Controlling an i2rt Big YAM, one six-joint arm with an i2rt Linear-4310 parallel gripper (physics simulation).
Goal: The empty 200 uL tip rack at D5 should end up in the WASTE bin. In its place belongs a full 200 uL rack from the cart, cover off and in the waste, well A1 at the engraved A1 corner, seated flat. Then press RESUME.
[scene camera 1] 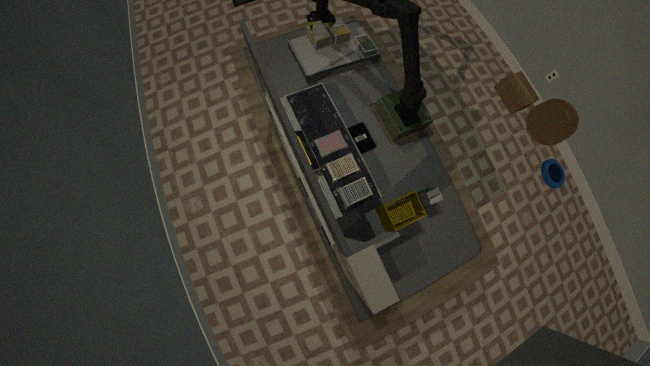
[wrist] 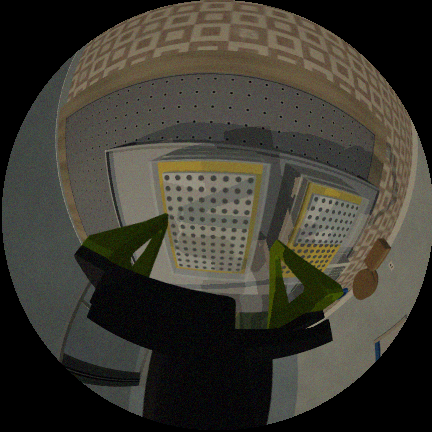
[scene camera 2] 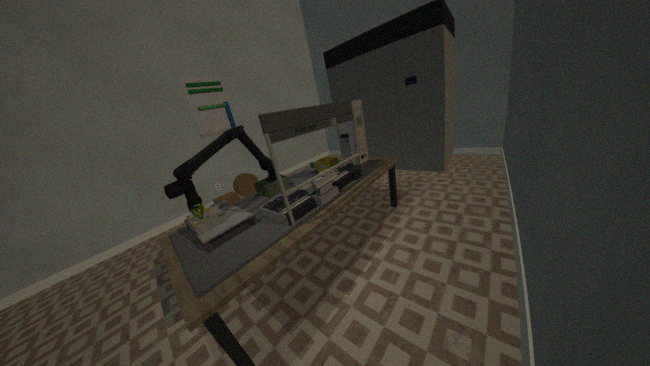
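Seen in the pictures: gripper, fingertip midpoint: point(scene camera 1: 320, 29) point(wrist: 222, 233) point(scene camera 2: 201, 216); arm's base at its link origin: point(scene camera 1: 406, 114) point(scene camera 2: 274, 178).
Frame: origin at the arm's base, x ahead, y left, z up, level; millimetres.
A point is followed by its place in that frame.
Note:
My gripper point(scene camera 1: 321, 26) {x 201, y -619, z 41 mm} point(scene camera 2: 198, 211) {x 201, y -619, z 41 mm} point(wrist: 222, 233) {x 201, y -619, z 41 mm} is open and empty. It points down over the cart's white top point(scene camera 1: 310, 62) {x 316, y -473, z -29 mm} point(wrist: 132, 185) {x 329, y -625, z -29 mm}, its fingertips on either side of a yellow-edged rack point(scene camera 1: 319, 37) {x 229, y -561, z 42 mm} point(wrist: 210, 200) {x 213, y -648, z 41 mm} under a clear cover. That rack shows tips in all its rows. A second covered yellow rack point(scene camera 1: 341, 32) {x 102, y -557, z 41 mm} point(wrist: 332, 215) {x 103, y -650, z 41 mm} stands to its right in the wrist view, with tips in about half its rows. The yellow open bin point(scene camera 1: 385, 220) {x 330, y 413, z -18 mm} holds a yellow rack point(scene camera 1: 401, 212) {x 254, y 410, z 2 mm} with open holes. Which slot is D5, the A1 engraving and the RESUME button cannot be made out.
A grey plate point(scene camera 1: 366, 45) {x -11, y -461, z 0 mm} lies at the cart's right side. The dark deck point(scene camera 1: 312, 107) {x 412, y -210, z -31 mm} carries a pink plate point(scene camera 1: 330, 143) {x 411, y -1, z -18 mm}, a cream rack point(scene camera 1: 342, 167) {x 407, y 123, z -20 mm} and a grey-white rack point(scene camera 1: 356, 192) {x 400, y 250, z -7 mm}. An upright frame point(scene camera 2: 305, 116) {x 604, y -59, z 424 mm} spans the deck. A black pad point(scene camera 1: 367, 145) {x 231, y 56, z -81 mm} lies beside it.

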